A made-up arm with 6 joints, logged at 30 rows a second.
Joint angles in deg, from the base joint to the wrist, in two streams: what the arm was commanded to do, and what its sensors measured. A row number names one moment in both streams.
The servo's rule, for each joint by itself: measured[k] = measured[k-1] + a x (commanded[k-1-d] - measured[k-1]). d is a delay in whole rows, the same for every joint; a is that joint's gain. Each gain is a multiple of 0.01, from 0.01 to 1. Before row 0 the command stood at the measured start. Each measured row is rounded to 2 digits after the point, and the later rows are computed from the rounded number. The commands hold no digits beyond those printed.
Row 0, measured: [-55.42 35.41 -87.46 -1.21 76.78 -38.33]
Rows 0 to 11, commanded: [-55.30 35.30 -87.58 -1.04 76.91 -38.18]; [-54.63 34.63 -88.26 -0.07 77.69 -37.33]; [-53.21 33.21 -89.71 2.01 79.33 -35.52]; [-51.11 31.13 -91.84 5.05 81.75 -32.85]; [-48.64 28.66 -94.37 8.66 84.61 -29.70]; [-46.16 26.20 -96.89 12.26 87.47 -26.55]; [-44.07 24.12 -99.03 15.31 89.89 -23.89]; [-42.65 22.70 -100.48 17.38 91.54 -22.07]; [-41.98 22.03 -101.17 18.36 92.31 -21.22]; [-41.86 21.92 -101.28 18.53 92.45 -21.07]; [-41.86 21.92 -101.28 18.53 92.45 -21.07]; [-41.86 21.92 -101.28 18.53 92.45 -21.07]
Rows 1 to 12, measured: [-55.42 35.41 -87.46 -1.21 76.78 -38.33]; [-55.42 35.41 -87.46 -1.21 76.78 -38.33]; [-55.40 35.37 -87.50 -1.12 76.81 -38.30]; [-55.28 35.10 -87.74 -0.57 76.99 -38.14]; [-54.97 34.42 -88.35 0.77 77.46 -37.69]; [-54.39 33.24 -89.43 3.00 78.32 -36.87]; [-53.53 31.59 -90.96 5.94 79.58 -35.65]; [-52.42 29.65 -92.80 9.23 81.16 -34.10]; [-51.17 27.66 -94.73 12.39 82.91 -32.36]; [-49.89 25.87 -96.51 14.98 84.64 -30.61]; [-48.70 24.49 -97.95 16.74 86.17 -29.01]; [-47.67 23.56 -98.98 17.67 87.43 -27.66]
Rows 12 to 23, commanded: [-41.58 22.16 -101.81 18.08 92.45 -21.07]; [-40.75 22.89 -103.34 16.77 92.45 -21.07]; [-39.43 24.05 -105.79 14.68 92.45 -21.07]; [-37.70 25.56 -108.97 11.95 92.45 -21.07]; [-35.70 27.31 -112.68 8.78 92.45 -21.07]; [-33.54 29.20 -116.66 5.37 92.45 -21.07]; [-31.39 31.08 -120.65 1.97 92.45 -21.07]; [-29.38 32.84 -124.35 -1.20 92.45 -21.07]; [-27.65 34.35 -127.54 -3.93 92.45 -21.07]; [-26.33 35.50 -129.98 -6.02 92.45 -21.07]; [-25.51 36.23 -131.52 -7.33 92.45 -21.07]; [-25.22 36.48 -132.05 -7.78 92.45 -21.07]
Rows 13 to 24, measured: [-46.80 22.97 -99.69 18.12 88.43 -26.54]; [-46.06 22.59 -100.18 18.33 89.23 -25.61]; [-45.39 22.44 -100.69 18.20 89.87 -24.84]; [-44.69 22.60 -101.51 17.46 90.39 -24.20]; [-43.90 23.12 -102.84 16.01 90.80 -23.67]; [-42.97 24.00 -104.74 13.90 91.13 -23.23]; [-41.88 25.19 -107.20 11.24 91.39 -22.86]; [-40.63 26.63 -110.13 8.19 91.60 -22.56]; [-39.24 28.23 -113.39 4.96 91.77 -22.31]; [-37.76 29.89 -116.79 1.76 91.91 -22.10]; [-36.24 31.50 -120.12 -1.20 92.02 -21.92]; [-34.75 32.94 -123.18 -3.71 92.11 -21.78]
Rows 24 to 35, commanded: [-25.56 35.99 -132.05 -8.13 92.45 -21.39]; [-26.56 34.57 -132.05 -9.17 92.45 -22.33]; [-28.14 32.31 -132.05 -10.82 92.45 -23.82]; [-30.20 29.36 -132.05 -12.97 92.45 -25.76]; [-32.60 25.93 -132.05 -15.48 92.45 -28.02]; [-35.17 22.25 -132.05 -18.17 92.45 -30.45]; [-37.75 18.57 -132.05 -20.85 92.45 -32.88]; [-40.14 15.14 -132.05 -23.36 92.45 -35.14]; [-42.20 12.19 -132.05 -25.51 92.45 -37.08]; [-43.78 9.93 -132.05 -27.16 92.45 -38.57]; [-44.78 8.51 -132.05 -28.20 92.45 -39.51]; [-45.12 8.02 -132.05 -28.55 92.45 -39.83]
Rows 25 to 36, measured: [-33.36 34.12 -125.77 -5.59 92.18 -21.66]; [-32.14 34.97 -127.72 -6.73 92.23 -21.56]; [-31.15 35.34 -129.06 -7.46 92.27 -21.53]; [-30.46 35.06 -129.99 -8.35 92.31 -21.67]; [-30.11 34.07 -130.63 -9.63 92.34 -22.04]; [-30.12 32.37 -131.07 -11.37 92.36 -22.67]; [-30.49 30.05 -131.37 -13.51 92.38 -23.58]; [-31.19 27.24 -131.58 -15.93 92.39 -24.75]; [-32.17 24.12 -131.73 -18.49 92.40 -26.13]; [-33.37 20.89 -131.83 -21.02 92.41 -27.66]; [-34.69 17.76 -131.90 -23.35 92.42 -29.26]; [-36.05 14.94 -131.95 -25.33 92.43 -30.84]
